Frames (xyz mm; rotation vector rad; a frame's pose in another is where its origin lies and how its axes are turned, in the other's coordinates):
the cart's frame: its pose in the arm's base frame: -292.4 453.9 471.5 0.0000 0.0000 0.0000
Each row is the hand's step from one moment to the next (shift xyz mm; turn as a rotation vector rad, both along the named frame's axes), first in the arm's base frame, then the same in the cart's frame.
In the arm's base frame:
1: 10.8 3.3 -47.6 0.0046 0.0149 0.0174
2: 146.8 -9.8 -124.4 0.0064 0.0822 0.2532
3: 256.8 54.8 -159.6 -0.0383 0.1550 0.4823
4: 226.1 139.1 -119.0 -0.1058 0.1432 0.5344
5: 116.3 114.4 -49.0 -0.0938 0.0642 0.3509
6: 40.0 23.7 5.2 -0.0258 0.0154 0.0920
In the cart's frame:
1: 10.8 3.3 -47.6 0.0046 0.0149 0.0174
2: 146.8 -9.8 -124.4 0.0064 0.0822 0.2532
3: 256.8 54.8 -159.6 -0.0383 0.1550 0.4823
4: 226.1 139.1 -119.0 -0.1058 0.1432 0.5344
5: 116.3 114.4 -49.0 -0.0938 0.0642 0.3509
6: 40.0 23.7 5.2 -0.0258 0.0154 0.0920

